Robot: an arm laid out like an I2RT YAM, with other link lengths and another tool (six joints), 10 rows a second.
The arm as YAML. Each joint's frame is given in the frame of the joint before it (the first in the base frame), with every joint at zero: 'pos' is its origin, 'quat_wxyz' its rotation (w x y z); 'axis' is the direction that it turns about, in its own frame. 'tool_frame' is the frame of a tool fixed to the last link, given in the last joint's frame.
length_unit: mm
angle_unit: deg
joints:
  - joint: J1
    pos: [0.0, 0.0, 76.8]
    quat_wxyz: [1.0, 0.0, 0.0, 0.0]
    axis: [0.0, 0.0, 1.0]
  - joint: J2
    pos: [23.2, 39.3, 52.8]
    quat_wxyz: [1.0, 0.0, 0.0, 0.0]
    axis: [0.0, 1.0, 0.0]
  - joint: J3
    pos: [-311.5, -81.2, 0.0]
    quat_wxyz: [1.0, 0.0, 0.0, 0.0]
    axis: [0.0, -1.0, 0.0]
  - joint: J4
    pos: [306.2, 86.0, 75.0]
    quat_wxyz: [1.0, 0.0, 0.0, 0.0]
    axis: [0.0, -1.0, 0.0]
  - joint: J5
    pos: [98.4, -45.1, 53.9]
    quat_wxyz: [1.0, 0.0, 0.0, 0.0]
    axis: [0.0, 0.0, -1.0]
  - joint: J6
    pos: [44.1, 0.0, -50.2]
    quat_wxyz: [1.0, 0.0, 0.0, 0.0]
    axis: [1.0, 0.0, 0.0]
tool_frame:
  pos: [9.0, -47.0, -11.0]
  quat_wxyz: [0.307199, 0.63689, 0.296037, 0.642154]
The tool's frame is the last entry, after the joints.
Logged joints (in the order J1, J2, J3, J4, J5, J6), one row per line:
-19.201, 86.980, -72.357, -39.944, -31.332, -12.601
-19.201, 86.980, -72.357, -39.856, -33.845, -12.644
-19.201, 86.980, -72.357, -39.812, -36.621, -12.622
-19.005, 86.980, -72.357, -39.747, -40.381, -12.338
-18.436, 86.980, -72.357, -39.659, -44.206, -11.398
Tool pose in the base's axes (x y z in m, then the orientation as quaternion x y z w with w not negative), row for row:
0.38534, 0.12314, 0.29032, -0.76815, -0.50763, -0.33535, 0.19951
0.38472, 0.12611, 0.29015, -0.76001, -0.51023, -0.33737, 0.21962
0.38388, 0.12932, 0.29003, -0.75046, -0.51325, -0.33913, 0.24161
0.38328, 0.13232, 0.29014, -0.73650, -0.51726, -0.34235, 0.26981
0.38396, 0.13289, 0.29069, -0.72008, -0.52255, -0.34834, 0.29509
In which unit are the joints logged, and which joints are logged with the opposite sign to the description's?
The joints are logged in degrees. Opposite sign: J1, J3, J6.
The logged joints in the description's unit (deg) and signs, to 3 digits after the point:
19.201, 86.980, 72.357, -39.944, -31.332, 12.601
19.201, 86.980, 72.357, -39.856, -33.845, 12.644
19.201, 86.980, 72.357, -39.812, -36.621, 12.622
19.005, 86.980, 72.357, -39.747, -40.381, 12.338
18.436, 86.980, 72.357, -39.659, -44.206, 11.398

